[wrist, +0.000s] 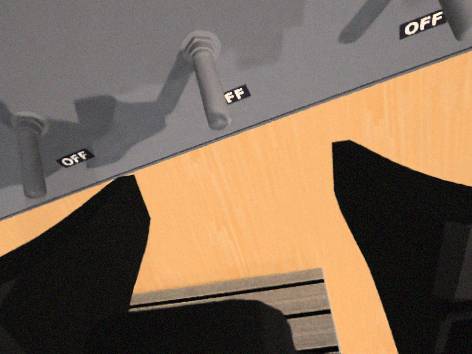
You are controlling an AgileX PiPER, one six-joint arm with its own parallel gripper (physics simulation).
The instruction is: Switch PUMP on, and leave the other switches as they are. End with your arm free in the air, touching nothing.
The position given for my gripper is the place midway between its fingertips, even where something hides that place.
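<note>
There's a grey panel (107, 95) that I can see here, and I can see my gripper (235, 182) as well.
</note>
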